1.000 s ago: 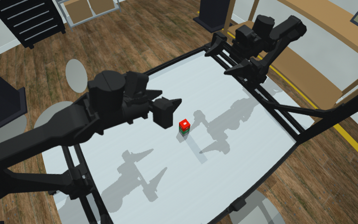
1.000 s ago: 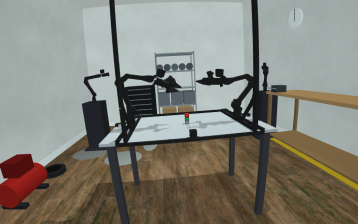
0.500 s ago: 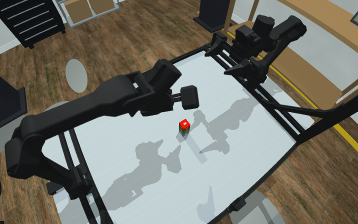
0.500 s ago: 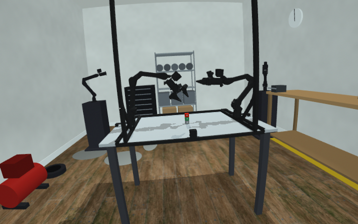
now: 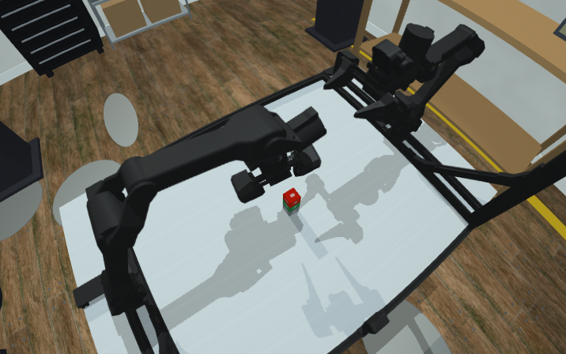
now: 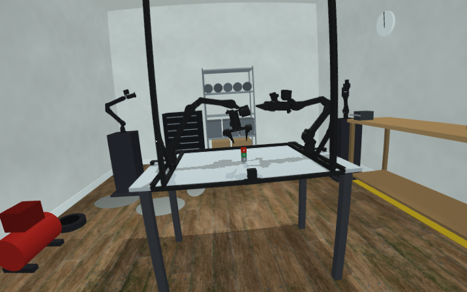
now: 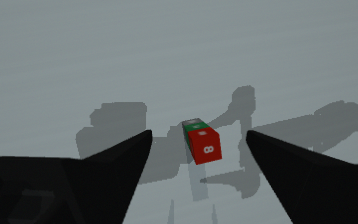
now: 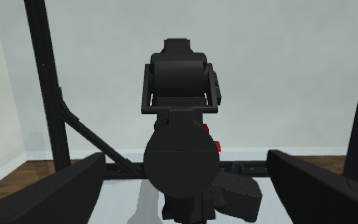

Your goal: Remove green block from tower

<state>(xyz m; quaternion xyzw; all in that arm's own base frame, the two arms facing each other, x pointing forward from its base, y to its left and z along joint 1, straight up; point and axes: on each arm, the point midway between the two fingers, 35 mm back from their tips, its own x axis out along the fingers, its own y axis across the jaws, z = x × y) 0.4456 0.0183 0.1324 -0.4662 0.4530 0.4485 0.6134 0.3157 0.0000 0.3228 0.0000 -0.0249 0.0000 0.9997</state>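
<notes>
My left hand is 80 mm above the red block showing 8, 30 mm past it and 20 mm to the left of it. Also, from my left hand: green block showing 3: 110 mm below, 30 mm behind, 20 mm to the right.
Now: right hand 10 mm past the green block showing 3, 130 mm to the right of it and 300 mm above it. Round my right hand: red block showing 8 (10 mm behind, 130 mm to the left, 270 mm below).
</notes>
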